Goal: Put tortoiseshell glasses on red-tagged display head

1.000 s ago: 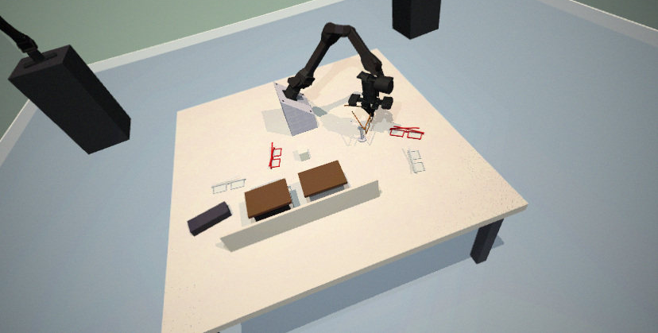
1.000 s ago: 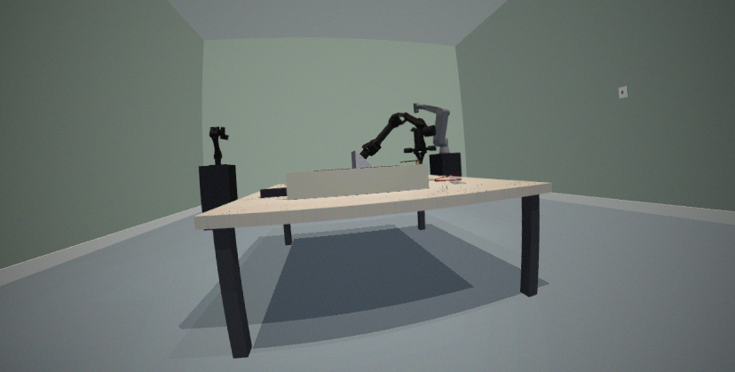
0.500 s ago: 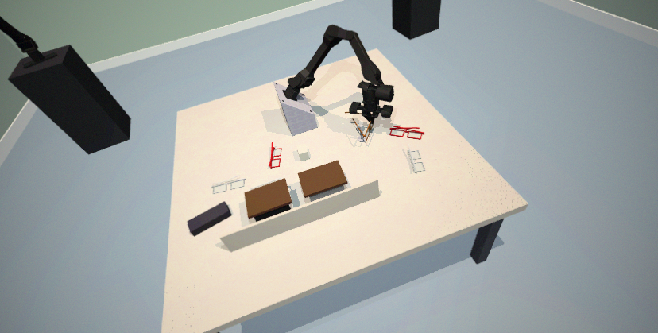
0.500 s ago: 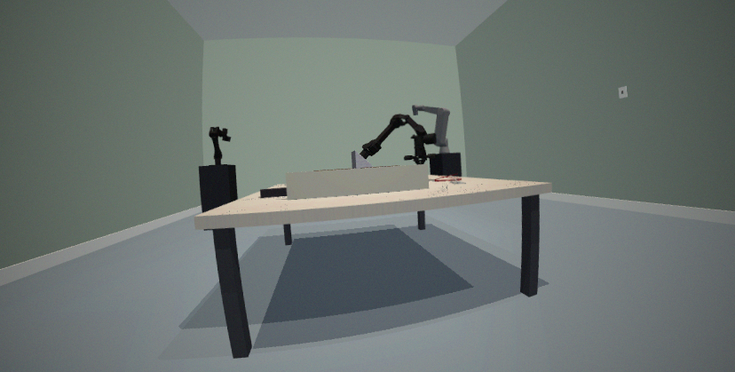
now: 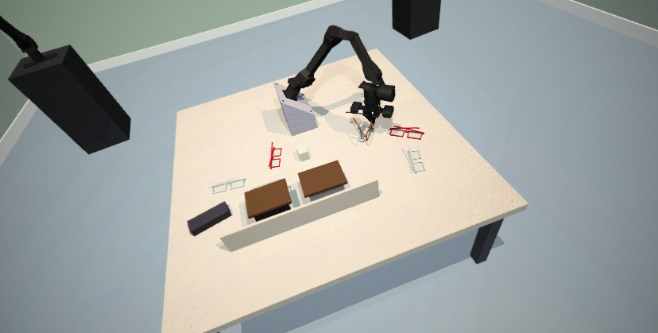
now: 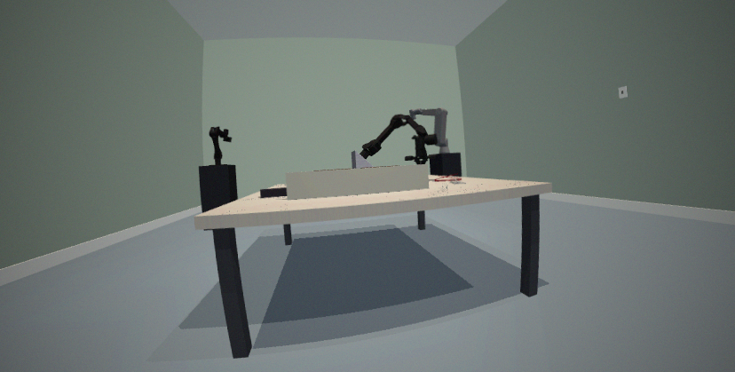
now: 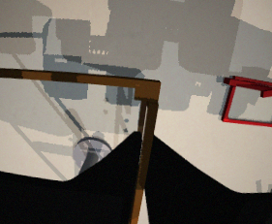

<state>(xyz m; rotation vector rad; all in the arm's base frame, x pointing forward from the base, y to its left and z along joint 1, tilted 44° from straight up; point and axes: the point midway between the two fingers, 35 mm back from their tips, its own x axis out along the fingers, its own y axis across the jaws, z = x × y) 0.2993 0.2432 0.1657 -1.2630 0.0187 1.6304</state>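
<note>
The grey post lies 1 cm ahead of my gripper tip, 7 cm to the right of it and 3 cm below it. The rest, counted from my gripper tip: low white wall (30 cm ahead, 46 cm to the right); then display head (19 cm ahead, 34 cm to the right); then dark case (9 cm ahead, 81 cm to the right, 4 cm below).
</note>
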